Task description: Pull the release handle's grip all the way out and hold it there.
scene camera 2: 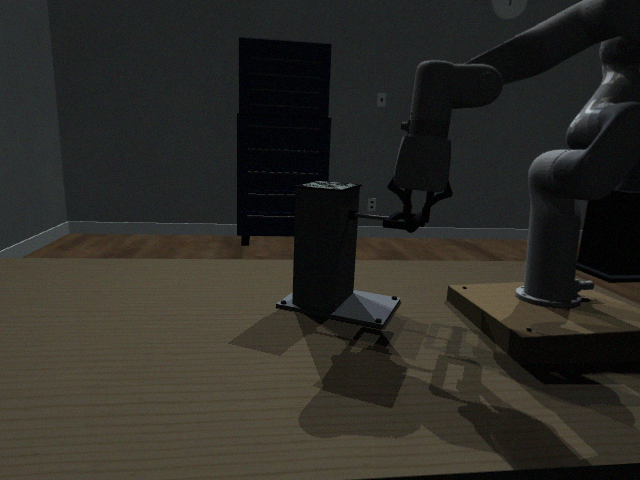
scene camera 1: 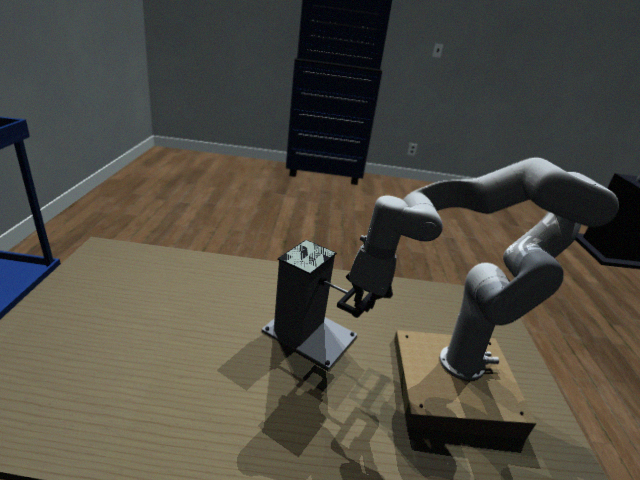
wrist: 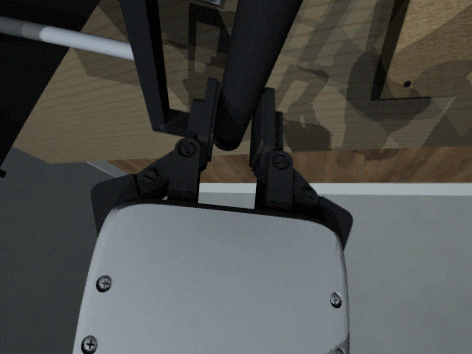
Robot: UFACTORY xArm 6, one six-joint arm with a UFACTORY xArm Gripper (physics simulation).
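The release handle's dark grip (scene camera 1: 356, 311) (wrist: 260, 40) is a thick round bar on a rectangular black frame. A thin metal rod (scene camera 1: 336, 287) (scene camera 2: 373, 216) (wrist: 87, 42) shows between this frame and the side of a tall dark post (scene camera 1: 299, 304) (scene camera 2: 324, 248), so the grip stands clear of the post. The post stands upright on a grey base plate (scene camera 1: 330, 343) (scene camera 2: 369, 307). My gripper (scene camera 1: 366, 302) (scene camera 2: 416, 219) (wrist: 238, 99) is shut on the grip, with one finger on each side of the bar and the left finger inside the frame. The bar's far end is cut off in the wrist view.
My arm's base stands on a wooden block (scene camera 1: 423, 361) (scene camera 2: 485, 304) (wrist: 440, 40) right of the post, on the table (scene camera 1: 129, 310) (scene camera 2: 129, 372). A dark blue drawer cabinet (scene camera 1: 333, 118) (scene camera 2: 283, 170) stands at the back wall. A blue stand (scene camera 1: 31, 201) is at the far left.
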